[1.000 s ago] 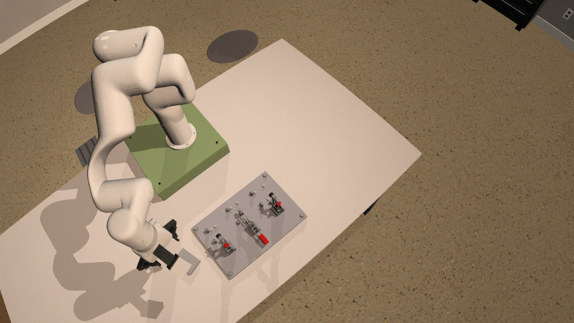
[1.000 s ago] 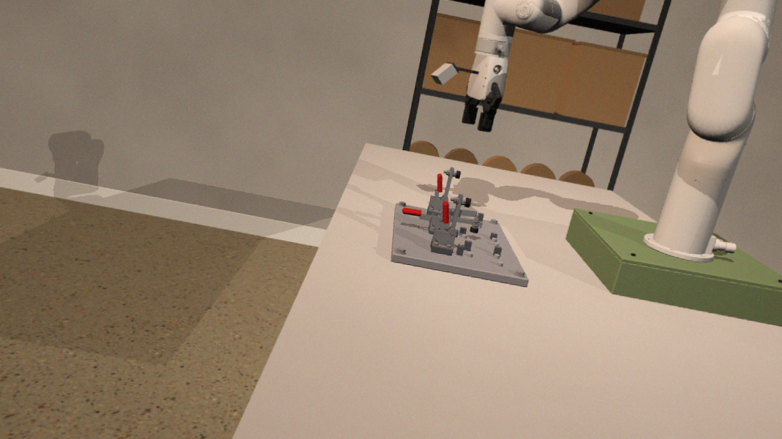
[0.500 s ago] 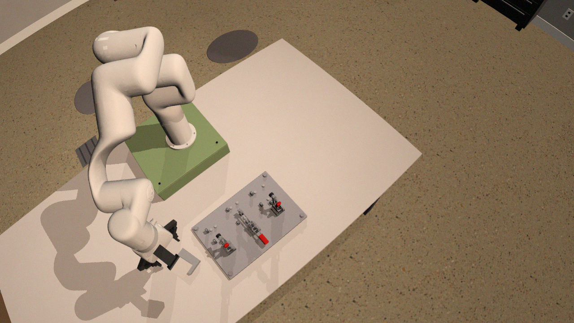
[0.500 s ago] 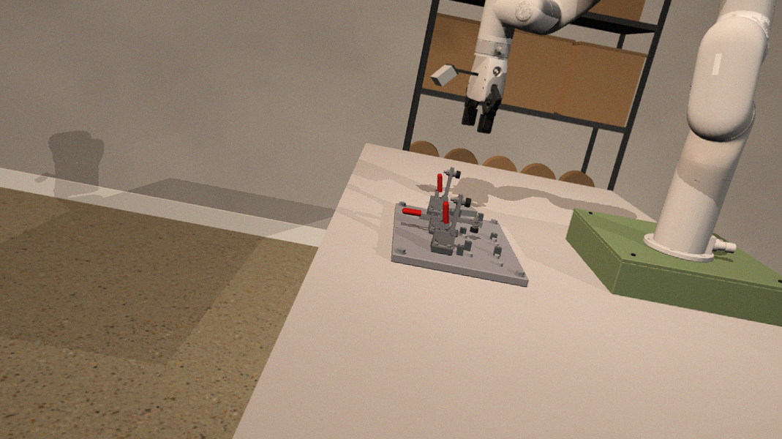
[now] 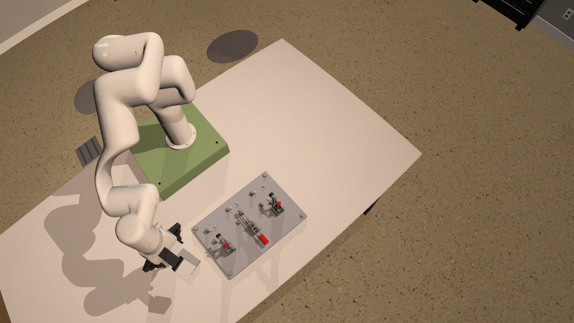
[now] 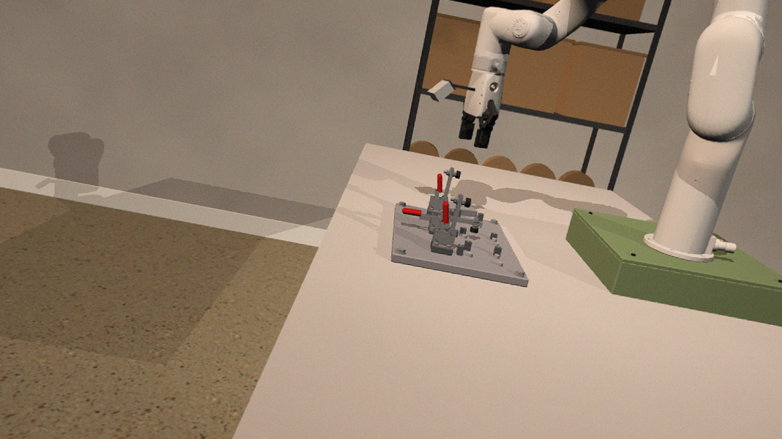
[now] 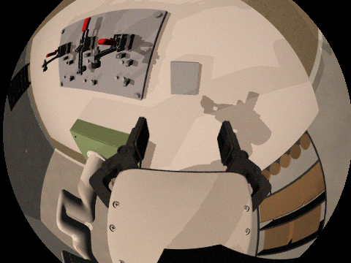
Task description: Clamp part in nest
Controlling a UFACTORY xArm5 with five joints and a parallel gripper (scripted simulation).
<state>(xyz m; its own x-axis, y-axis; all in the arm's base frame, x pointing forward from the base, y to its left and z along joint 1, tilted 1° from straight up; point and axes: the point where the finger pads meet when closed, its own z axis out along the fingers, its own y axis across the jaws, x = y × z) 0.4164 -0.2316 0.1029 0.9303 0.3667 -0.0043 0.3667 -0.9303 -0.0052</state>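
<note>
My gripper is now 170 mm above the grey block. Round my hand: grey fixture plate (260 mm to the left, 170 mm below, 10 mm ahead).
</note>
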